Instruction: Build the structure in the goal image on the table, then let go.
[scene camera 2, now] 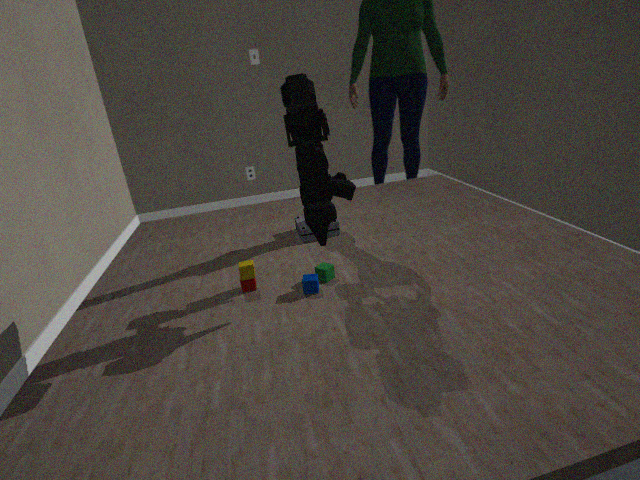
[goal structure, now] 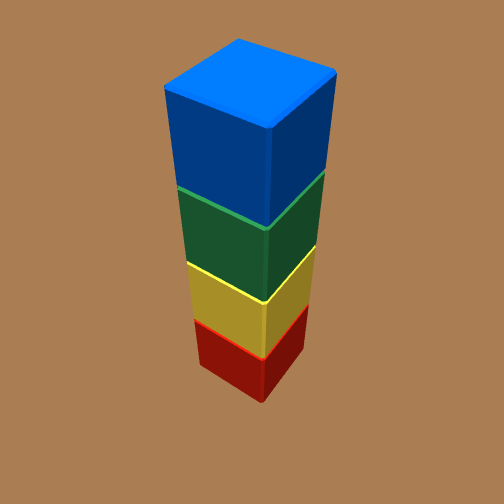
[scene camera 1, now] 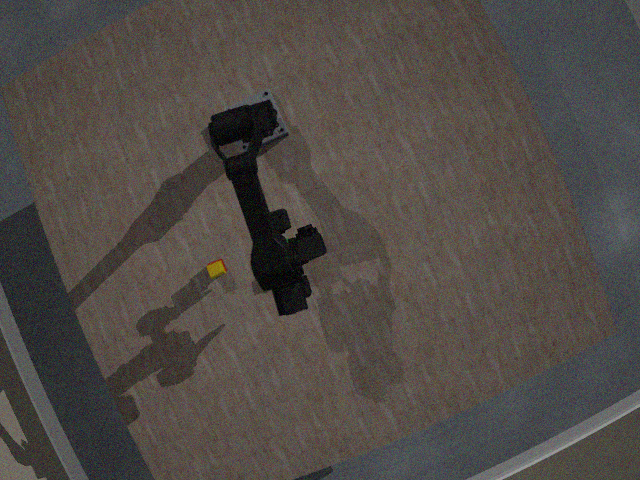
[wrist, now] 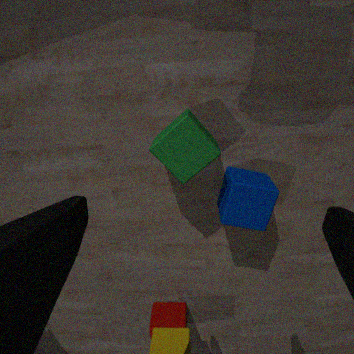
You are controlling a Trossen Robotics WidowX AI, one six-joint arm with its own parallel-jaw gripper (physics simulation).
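Observation:
A yellow cube (scene camera 1: 216, 269) (scene camera 2: 246, 270) (wrist: 169, 341) sits on top of a red cube (scene camera 2: 248, 285) (wrist: 169, 316). A blue cube (scene camera 2: 310, 284) (wrist: 247, 200) and a green cube (scene camera 2: 325, 272) (wrist: 185, 146) stand on the table, close together and turned differently, with a small gap in the wrist view. The arm hides the blue cube in scene camera 1. My gripper (scene camera 2: 322, 241) (wrist: 208, 213) is open and empty, pointing down above the table. In the wrist view its fingers are spread wide, with the blue cube nearer the right finger. The stack shows at the bottom edge.
The arm's base plate (scene camera 2: 333, 228) stands behind the cubes. The black arm (scene camera 1: 250, 201) (scene camera 2: 312, 170) reaches over the wooden table top (scene camera 1: 439, 206) (scene camera 2: 361, 439). Dark arm shadows cross the surface. A person in a green top (scene camera 2: 398, 41) stands by the back wall.

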